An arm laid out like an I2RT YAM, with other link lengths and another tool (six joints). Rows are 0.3 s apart.
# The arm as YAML. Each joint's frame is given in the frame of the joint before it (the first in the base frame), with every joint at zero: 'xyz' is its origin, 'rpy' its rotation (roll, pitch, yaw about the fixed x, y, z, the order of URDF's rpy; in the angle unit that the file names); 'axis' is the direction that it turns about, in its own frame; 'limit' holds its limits. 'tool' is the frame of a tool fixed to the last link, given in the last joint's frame.
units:
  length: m
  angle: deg
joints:
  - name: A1
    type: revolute
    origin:
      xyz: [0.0, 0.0, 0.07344]
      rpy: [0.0, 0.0, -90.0]
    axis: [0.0, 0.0, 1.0]
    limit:
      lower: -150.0
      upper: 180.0
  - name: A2
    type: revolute
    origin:
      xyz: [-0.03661, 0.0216, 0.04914]
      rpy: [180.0, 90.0, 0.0]
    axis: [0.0, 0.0, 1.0]
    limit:
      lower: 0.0
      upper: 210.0
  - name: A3
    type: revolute
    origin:
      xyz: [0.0, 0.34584, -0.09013]
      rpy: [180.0, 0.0, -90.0]
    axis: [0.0, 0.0, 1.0]
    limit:
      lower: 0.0
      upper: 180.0
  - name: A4
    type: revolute
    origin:
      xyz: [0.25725, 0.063, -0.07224]
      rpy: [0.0, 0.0, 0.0]
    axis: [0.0, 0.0, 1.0]
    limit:
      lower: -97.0
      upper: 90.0
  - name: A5
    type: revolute
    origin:
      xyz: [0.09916, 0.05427, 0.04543]
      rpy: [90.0, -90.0, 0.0]
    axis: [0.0, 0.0, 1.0]
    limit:
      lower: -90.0
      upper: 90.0
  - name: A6
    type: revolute
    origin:
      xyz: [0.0, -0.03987, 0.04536]
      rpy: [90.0, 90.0, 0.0]
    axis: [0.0, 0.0, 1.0]
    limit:
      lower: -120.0
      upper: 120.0
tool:
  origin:
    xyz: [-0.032, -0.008, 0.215]
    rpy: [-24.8, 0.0, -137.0]
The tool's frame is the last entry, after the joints.
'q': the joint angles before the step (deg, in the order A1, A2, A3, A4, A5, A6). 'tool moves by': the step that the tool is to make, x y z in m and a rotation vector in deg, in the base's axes. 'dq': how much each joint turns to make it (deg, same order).
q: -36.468 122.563 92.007 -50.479 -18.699 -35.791
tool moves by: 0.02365 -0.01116 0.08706 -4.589 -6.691 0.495
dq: 0.437 -6.253 7.014 -5.157 -0.262 0.000
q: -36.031 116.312 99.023 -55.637 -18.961 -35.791
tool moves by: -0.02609 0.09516 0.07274 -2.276 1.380 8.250
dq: 9.421 -11.585 -0.481 -10.995 2.886 0.350
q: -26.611 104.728 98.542 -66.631 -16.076 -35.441
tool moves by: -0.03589 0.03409 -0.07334 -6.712 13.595 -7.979
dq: 10.229 0.415 -12.087 4.437 15.169 15.213
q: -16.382 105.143 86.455 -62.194 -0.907 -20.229
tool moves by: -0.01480 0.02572 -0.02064 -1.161 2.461 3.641
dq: 4.197 -1.224 -5.946 2.623 1.793 0.307
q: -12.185 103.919 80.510 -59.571 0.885 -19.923
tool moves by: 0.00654 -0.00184 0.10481 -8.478 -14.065 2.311
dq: 3.846 -15.168 1.094 -0.897 6.010 -0.022
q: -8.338 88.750 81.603 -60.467 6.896 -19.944
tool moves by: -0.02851 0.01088 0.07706 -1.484 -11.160 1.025
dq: 1.026 -13.375 -0.021 -2.099 -0.045 0.021
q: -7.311 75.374 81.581 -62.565 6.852 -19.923
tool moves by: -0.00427 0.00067 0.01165 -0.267 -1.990 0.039
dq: 0.022 -2.010 -0.020 0.020 0.000 -0.021
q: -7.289 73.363 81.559 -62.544 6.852 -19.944
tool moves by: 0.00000 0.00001 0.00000 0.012 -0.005 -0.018
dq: 0.000 -0.001 -0.001 0.001 0.000 0.022
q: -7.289 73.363 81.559 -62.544 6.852 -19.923
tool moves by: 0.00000 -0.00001 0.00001 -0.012 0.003 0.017
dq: 0.001 0.000 0.001 0.000 0.000 -0.021
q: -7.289 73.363 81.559 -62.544 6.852 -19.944
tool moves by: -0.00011 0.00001 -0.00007 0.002 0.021 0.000
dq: 0.000 0.000 -0.001 -0.021 0.000 -0.001
